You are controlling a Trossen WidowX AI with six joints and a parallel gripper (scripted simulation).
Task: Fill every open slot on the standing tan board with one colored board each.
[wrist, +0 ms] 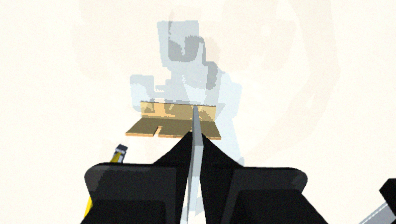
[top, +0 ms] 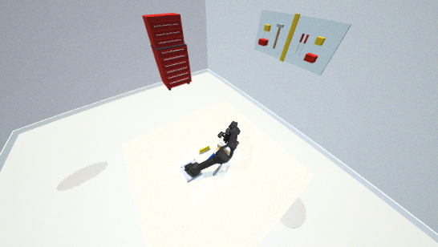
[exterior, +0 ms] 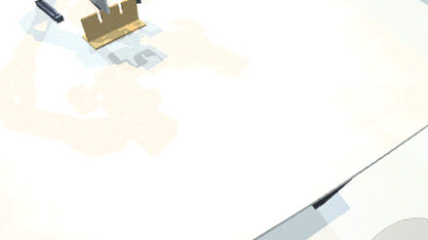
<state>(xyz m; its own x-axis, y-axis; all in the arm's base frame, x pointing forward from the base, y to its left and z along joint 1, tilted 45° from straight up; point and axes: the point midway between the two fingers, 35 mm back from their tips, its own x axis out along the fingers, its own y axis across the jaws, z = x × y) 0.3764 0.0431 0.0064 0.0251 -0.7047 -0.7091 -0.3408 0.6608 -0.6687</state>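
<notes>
Now: gripper tip 3 cm past the tan board, 1 cm to the right of it and 8 cm above it. Round my gripper tip: blue board (18 cm behind, 1 cm to the right, 7 cm below); then white board (3 cm behind, 1 cm to the right, 1 cm above); then yellow board (19 cm behind, 9 cm to the left, 7 cm below).
</notes>
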